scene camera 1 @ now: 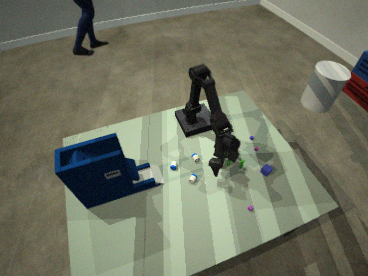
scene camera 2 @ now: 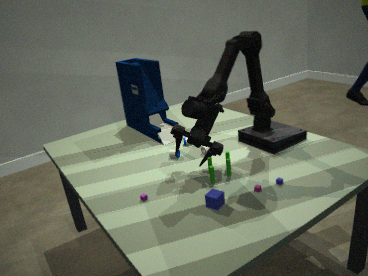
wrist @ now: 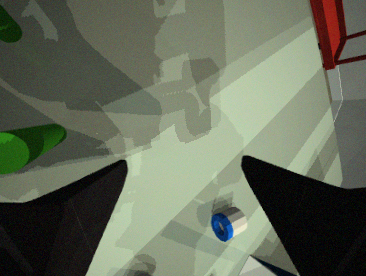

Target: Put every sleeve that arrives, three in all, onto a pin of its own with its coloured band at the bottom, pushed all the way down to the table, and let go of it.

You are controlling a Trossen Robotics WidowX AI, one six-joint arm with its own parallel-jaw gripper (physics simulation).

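Note:
Three white sleeves with blue bands lie on their sides: one (scene camera 1: 173, 165) nearest the chute, one (scene camera 1: 195, 157) toward the arm's base, and one (scene camera 1: 193, 178) (scene camera 2: 173, 153) (wrist: 236, 220) toward the table's front. In the wrist view its blue end faces the camera, below and between the fingertips, right of centre. Green pins (scene camera 1: 241, 163) (scene camera 2: 212, 175) (wrist: 11, 152) stand upright; the arm partly hides them in scene camera 1. No sleeve shows on a visible pin. My gripper (scene camera 2: 190, 158) (wrist: 185, 163) is open and empty, above the table between the sleeves and pins.
A blue dispenser (scene camera 1: 100, 175) (scene camera 2: 137, 95) with a white chute (scene camera 1: 157, 174) stands beyond the sleeves. A blue cube (scene camera 1: 266, 170) (scene camera 2: 215, 199) and small magenta (scene camera 1: 250, 208) (scene camera 2: 144, 197) and blue (scene camera 1: 251, 137) (scene camera 2: 279, 181) cubes lie around the pins. A white bin (scene camera 1: 322, 90) stands off the table.

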